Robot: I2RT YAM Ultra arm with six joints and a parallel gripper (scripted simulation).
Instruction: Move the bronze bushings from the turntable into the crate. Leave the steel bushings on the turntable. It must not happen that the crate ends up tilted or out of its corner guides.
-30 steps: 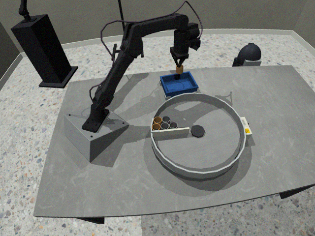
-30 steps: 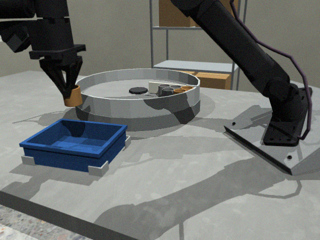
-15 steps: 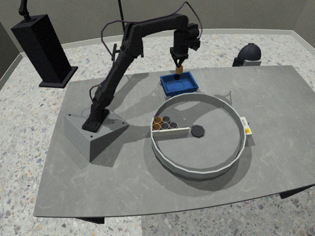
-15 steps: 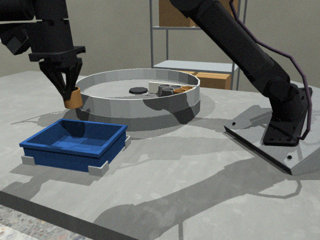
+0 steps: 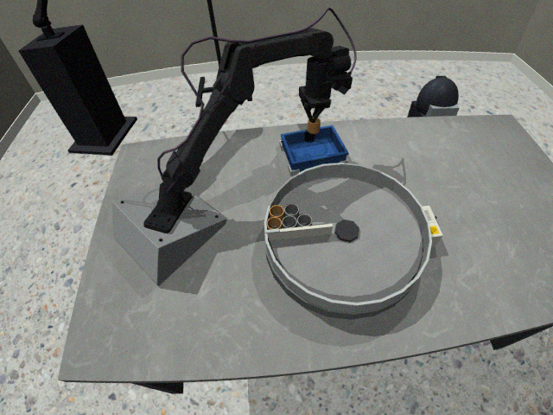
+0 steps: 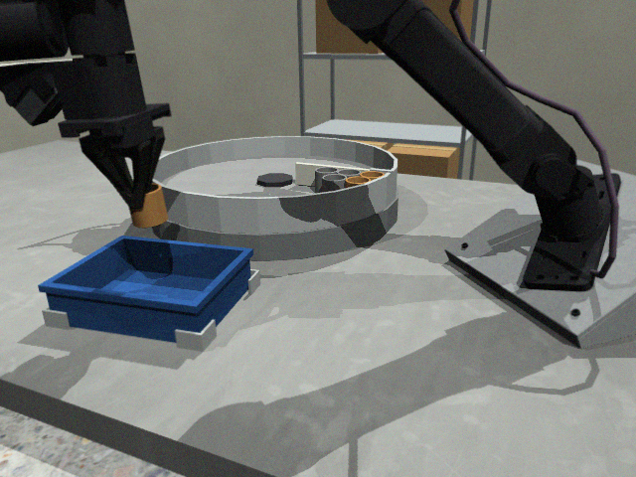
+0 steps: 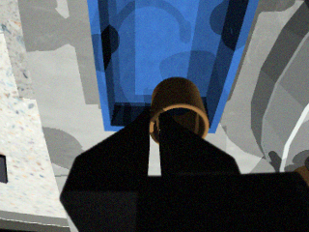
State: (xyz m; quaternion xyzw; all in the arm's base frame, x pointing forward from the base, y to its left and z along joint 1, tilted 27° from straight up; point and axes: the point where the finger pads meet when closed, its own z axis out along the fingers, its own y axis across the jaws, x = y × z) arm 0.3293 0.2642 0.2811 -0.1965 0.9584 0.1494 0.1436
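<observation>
My gripper is now 10 mm short of the blue crate, 10 mm to the left of it and 110 mm above it. Also, from my hand: turntable: 130 mm ahead, 340 mm to the right, 80 mm below.
</observation>
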